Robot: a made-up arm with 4 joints.
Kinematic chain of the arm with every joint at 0, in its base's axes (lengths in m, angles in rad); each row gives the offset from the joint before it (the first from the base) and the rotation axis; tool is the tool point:
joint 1: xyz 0 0 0.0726 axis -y
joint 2: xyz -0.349 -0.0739 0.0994 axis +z
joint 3: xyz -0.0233 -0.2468 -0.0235 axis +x
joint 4: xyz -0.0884 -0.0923 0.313 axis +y
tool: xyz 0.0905 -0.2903 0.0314
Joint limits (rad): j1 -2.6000..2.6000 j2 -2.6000..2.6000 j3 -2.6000..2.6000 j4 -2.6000..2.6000
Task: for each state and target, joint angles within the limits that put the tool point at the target. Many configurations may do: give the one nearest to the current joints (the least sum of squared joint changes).
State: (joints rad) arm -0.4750 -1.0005 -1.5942 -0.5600
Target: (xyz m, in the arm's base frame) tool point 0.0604 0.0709 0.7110
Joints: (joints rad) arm -0.7169 -0.7157 -1.4043 -1.2590
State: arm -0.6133 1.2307 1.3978 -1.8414
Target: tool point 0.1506 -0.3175 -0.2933
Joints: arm -0.5807 1.4787 1.3701 -2.0370
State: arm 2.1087 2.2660 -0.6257 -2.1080
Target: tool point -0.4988 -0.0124 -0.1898
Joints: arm 2.3418 2.0959 -0.3866 -2.4561
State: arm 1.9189 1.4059 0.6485 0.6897
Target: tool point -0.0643 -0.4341 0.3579
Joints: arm 1.6388 1.0796 0.7303 0.4619
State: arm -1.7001 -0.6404 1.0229 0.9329
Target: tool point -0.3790 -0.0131 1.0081
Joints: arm -1.3242 -1.6085 1.0735 0.9976
